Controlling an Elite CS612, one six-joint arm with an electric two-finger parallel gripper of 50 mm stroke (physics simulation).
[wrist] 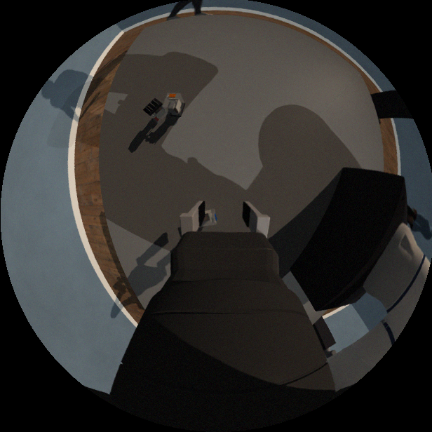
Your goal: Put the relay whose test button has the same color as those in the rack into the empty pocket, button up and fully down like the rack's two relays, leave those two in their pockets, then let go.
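My gripper [223, 208] is open in the wrist view, its two fingers wide apart with nothing held between them. A small pale relay [210, 218] with a blue patch shows low in the gap, close beside the left finger and partly hidden by it. At the upper left is a grey and white block [175, 104] with an orange patch on top. Beside it is a small black slotted piece [153, 106], with a small grey part with a red spot just below. Which of these is the rack, and its pockets, are too small to tell.
The grey table top [235, 60] has a brown wooden edge [87, 165] at the left. Broad shadows cross it. A large black block [350, 235] and pale arm parts [400, 265] fill the lower right. A dark object [392, 104] stands at the right edge.
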